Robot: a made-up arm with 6 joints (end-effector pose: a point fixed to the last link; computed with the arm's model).
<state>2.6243 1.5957 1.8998 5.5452 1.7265 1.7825</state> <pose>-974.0 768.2 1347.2 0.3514 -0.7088 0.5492</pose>
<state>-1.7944 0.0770 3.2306 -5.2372 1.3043 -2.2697</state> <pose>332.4 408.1 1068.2 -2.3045 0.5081 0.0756</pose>
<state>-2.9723 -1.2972 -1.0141 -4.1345 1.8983 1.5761</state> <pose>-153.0 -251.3 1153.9 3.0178 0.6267 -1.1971</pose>
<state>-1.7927 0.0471 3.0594 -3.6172 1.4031 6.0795</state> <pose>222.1 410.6 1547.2 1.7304 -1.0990 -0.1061</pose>
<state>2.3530 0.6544 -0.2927 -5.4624 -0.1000 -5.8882</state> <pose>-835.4 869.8 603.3 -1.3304 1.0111 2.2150</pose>
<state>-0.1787 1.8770 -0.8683 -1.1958 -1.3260 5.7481</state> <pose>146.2 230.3 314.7 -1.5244 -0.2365 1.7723</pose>
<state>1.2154 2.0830 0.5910 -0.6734 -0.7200 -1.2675</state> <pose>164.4 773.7 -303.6 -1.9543 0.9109 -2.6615</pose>
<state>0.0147 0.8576 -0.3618 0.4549 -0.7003 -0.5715</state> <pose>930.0 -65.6 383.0 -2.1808 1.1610 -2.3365</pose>
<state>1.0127 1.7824 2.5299 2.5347 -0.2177 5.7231</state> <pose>705.0 1064.2 1492.7 -1.8230 -0.9172 0.8087</pose>
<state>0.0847 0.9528 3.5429 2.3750 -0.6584 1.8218</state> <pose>-223.8 -138.2 1353.9 -1.1891 -0.0391 -2.6182</pose>
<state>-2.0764 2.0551 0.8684 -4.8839 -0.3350 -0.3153</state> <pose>-651.6 -989.9 -224.5 -1.8402 1.1121 -2.8971</pose>
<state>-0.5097 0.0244 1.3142 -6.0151 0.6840 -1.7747</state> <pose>136.3 -22.5 2307.4 -1.1852 -1.1521 2.2076</pose>
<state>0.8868 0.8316 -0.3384 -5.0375 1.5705 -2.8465</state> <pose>493.9 1025.3 704.9 2.4647 -0.1247 2.1566</pose>
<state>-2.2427 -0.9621 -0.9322 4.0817 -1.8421 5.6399</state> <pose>-20.6 -375.6 1488.4 1.9867 -0.5942 -0.3210</pose>
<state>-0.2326 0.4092 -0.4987 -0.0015 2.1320 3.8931</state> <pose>1023.8 -242.9 1193.4 2.3928 -1.2241 -0.2363</pose>
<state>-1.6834 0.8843 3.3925 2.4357 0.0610 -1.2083</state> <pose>33.9 201.6 1600.8 1.9452 -0.6792 1.4073</pose>
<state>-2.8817 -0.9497 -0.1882 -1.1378 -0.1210 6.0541</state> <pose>-292.8 -109.6 1899.7 1.2701 -0.7054 -2.7373</pose>
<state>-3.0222 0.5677 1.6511 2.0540 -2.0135 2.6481</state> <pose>-520.6 163.0 1895.6 -3.0835 0.1829 1.0699</pose>
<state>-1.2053 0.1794 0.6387 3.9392 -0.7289 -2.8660</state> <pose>459.7 -828.0 2021.7 -1.5849 -0.8445 -0.4047</pose>
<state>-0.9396 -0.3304 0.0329 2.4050 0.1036 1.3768</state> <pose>508.1 -662.2 1819.6 2.4783 -0.2857 -0.8671</pose>
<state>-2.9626 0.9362 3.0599 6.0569 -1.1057 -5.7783</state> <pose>-295.7 -110.5 1852.2 -0.7232 -0.9956 -2.5851</pose>
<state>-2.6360 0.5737 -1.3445 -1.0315 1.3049 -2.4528</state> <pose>-593.5 -63.8 510.5 2.1258 0.4288 2.5031</pose>
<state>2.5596 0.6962 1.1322 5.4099 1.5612 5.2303</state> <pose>-720.5 730.8 1843.5 -3.1192 -0.6264 0.6588</pose>
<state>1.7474 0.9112 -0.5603 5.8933 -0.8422 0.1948</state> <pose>-201.7 678.6 334.1 2.8916 0.8197 -1.8227</pose>
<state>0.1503 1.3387 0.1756 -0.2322 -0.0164 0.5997</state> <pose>1251.4 190.6 166.2 -0.3584 1.1790 0.1602</pose>
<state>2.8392 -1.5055 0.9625 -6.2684 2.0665 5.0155</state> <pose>969.0 -306.1 856.6 -1.9391 1.3925 -0.3758</pose>
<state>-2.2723 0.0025 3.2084 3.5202 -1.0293 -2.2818</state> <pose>429.6 371.1 940.8 1.5645 0.9750 0.2695</pose>
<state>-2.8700 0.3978 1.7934 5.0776 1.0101 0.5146</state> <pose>-356.5 130.5 2167.6 2.4264 -0.6143 1.5886</pose>
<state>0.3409 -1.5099 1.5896 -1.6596 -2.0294 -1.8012</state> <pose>-919.0 -60.9 688.6 0.2289 0.0982 1.4549</pose>
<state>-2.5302 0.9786 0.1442 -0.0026 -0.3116 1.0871</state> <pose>-1099.0 -770.7 514.6 -1.0829 1.1460 -2.5283</pose>
